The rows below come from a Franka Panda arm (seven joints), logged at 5 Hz.
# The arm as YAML. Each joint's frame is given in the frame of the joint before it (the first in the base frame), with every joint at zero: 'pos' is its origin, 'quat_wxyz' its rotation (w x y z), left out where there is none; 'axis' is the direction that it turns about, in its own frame. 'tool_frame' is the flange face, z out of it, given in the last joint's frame.
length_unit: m
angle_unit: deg
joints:
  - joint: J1
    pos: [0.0, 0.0, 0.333]
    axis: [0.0, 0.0, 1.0]
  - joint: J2
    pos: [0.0, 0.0, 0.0]
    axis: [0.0, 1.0, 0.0]
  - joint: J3
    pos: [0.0, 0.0, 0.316]
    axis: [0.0, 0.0, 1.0]
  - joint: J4
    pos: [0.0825, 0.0, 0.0]
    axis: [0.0, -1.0, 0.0]
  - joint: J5
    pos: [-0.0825, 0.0, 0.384]
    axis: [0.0, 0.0, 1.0]
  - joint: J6
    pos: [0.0, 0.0, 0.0]
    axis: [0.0, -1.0, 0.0]
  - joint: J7
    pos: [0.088, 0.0, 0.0]
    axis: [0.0, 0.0, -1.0]
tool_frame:
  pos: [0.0, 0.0, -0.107]
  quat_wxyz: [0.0, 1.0, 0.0, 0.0]
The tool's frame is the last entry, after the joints.
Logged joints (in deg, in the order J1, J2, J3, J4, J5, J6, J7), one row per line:
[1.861 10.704 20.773 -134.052 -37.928 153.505 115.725]
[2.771 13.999 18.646 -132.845 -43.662 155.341 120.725]
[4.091 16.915 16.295 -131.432 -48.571 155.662 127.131]
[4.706 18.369 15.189 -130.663 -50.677 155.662 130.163]
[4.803 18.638 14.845 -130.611 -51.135 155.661 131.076]
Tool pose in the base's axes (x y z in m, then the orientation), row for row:
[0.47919 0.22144 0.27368 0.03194 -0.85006 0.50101 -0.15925]
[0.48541 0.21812 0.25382 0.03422 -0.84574 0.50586 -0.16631]
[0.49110 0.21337 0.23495 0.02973 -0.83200 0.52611 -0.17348]
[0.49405 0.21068 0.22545 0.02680 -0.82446 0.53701 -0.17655]
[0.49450 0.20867 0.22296 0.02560 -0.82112 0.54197 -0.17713]
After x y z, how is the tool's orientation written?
As a quaternion, w x y z.
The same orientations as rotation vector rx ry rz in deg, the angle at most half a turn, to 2 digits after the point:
[-149.98 88.39 -28.10]
[-149.00 89.12 -29.30]
[-146.99 92.95 -30.65]
[-145.92 95.05 -31.25]
[-145.44 96.00 -31.37]

